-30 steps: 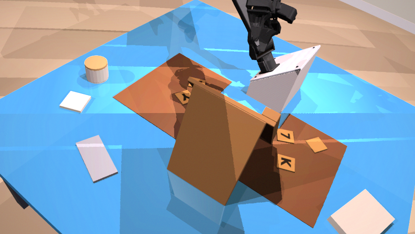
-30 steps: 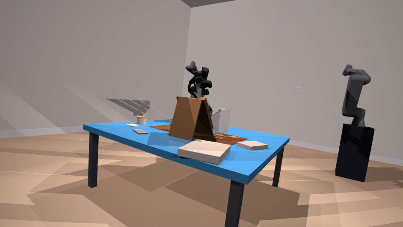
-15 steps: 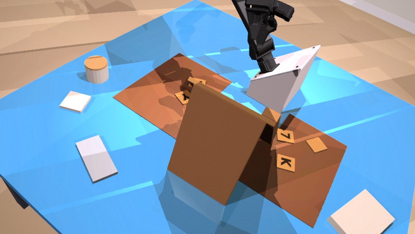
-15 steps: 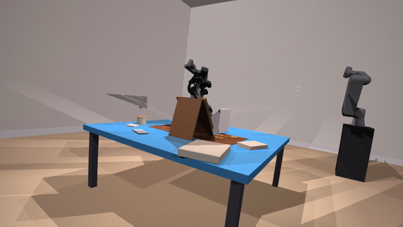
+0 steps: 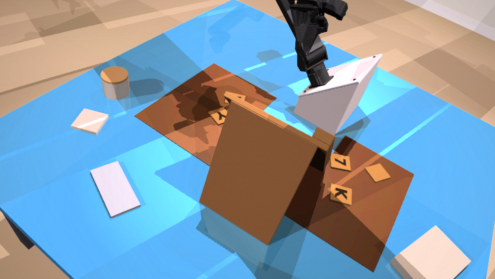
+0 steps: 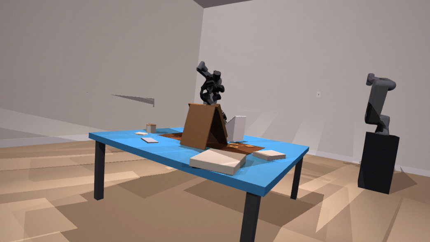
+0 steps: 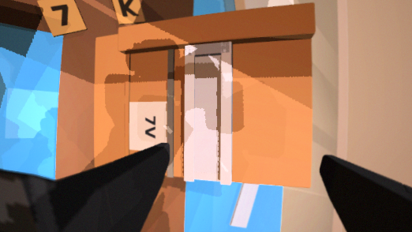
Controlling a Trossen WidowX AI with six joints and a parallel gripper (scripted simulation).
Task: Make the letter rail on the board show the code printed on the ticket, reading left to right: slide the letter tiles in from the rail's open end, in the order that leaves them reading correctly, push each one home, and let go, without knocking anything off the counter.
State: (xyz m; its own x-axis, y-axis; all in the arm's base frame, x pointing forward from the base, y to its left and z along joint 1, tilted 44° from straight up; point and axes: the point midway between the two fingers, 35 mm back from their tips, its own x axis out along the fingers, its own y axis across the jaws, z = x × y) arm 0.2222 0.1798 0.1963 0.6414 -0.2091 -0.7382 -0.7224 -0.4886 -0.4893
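Right now my gripper tip is 240 mm above the white ticket, 40 mm short of it and 10 mm to the right of it. Also, from my gripper tip: grey card: 400 mm ahead, 340 mm below, 200 mm to the right; then brown mat: 340 mm below, 50 mm behind, 10 mm to the left; then pale block: 510 mm to the left, 330 mm below, 30 mm ahead.
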